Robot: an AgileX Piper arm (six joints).
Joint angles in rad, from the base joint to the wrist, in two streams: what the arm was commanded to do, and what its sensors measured. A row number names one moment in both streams.
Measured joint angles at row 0: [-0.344 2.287 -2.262 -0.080 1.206 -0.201]
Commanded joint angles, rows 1 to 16: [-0.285 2.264 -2.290 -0.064 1.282 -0.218]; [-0.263 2.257 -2.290 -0.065 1.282 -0.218]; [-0.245 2.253 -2.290 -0.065 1.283 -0.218]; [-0.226 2.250 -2.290 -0.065 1.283 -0.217]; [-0.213 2.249 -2.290 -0.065 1.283 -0.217]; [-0.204 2.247 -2.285 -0.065 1.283 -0.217]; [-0.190 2.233 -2.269 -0.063 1.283 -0.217]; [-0.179 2.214 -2.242 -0.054 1.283 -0.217]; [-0.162 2.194 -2.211 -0.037 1.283 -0.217]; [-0.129 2.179 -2.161 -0.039 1.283 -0.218]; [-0.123 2.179 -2.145 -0.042 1.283 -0.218]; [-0.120 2.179 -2.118 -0.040 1.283 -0.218]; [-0.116 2.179 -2.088 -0.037 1.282 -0.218]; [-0.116 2.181 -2.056 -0.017 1.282 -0.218]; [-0.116 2.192 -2.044 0.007 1.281 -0.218]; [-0.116 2.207 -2.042 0.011 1.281 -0.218]
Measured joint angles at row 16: [-0.116 2.193 -2.054 0.000 1.220 -0.211]
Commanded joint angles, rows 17 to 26: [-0.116 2.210 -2.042 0.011 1.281 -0.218]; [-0.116 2.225 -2.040 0.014 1.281 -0.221]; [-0.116 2.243 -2.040 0.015 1.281 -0.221]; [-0.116 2.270 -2.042 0.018 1.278 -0.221]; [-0.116 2.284 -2.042 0.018 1.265 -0.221]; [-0.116 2.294 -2.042 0.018 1.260 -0.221]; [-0.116 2.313 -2.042 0.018 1.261 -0.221]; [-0.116 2.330 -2.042 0.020 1.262 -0.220]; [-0.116 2.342 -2.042 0.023 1.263 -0.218]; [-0.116 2.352 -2.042 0.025 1.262 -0.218]
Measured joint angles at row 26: [-0.116 2.338 -2.046 0.016 1.220 -0.215]
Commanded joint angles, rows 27 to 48: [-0.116 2.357 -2.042 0.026 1.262 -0.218]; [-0.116 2.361 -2.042 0.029 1.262 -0.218]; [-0.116 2.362 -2.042 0.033 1.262 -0.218]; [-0.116 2.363 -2.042 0.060 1.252 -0.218]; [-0.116 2.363 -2.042 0.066 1.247 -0.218]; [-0.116 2.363 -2.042 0.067 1.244 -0.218]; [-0.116 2.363 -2.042 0.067 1.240 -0.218]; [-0.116 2.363 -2.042 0.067 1.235 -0.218]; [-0.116 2.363 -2.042 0.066 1.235 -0.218]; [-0.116 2.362 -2.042 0.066 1.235 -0.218]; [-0.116 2.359 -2.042 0.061 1.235 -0.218]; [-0.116 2.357 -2.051 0.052 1.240 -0.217]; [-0.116 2.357 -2.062 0.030 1.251 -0.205]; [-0.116 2.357 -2.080 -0.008 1.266 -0.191]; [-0.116 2.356 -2.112 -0.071 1.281 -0.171]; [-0.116 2.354 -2.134 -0.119 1.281 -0.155]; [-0.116 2.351 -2.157 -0.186 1.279 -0.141]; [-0.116 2.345 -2.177 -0.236 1.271 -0.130]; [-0.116 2.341 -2.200 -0.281 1.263 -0.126]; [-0.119 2.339 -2.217 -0.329 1.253 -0.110]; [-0.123 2.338 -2.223 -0.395 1.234 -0.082]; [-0.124 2.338 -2.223 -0.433 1.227 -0.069]
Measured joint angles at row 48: [-0.114 2.353 -2.215 -0.337 1.223 -0.104]
